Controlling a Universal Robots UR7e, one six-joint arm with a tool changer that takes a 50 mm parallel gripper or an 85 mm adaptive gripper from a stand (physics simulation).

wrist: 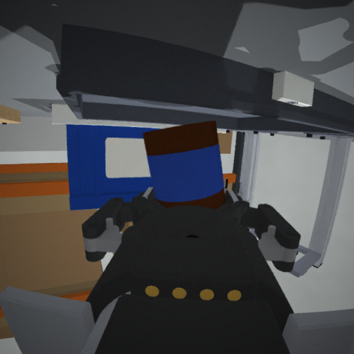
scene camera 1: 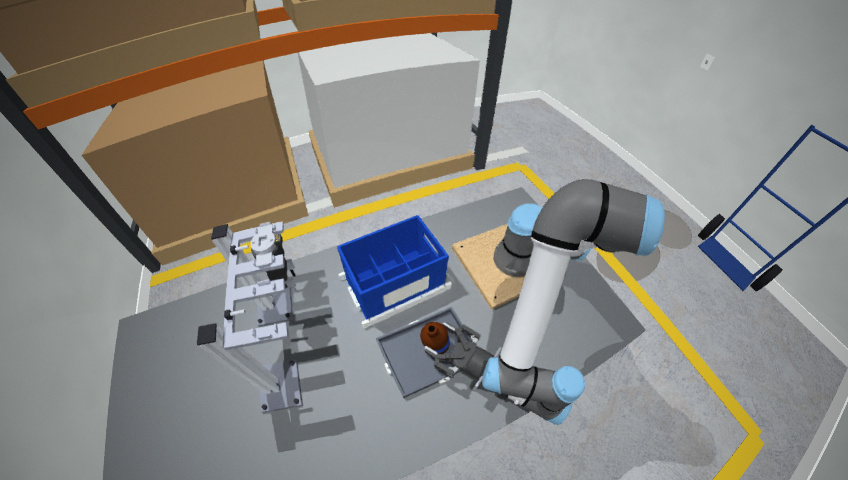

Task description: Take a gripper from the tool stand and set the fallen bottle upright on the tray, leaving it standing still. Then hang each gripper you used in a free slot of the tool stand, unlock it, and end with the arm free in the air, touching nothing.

An adaptive gripper [wrist: 187,251]: 0.04 m from the lens.
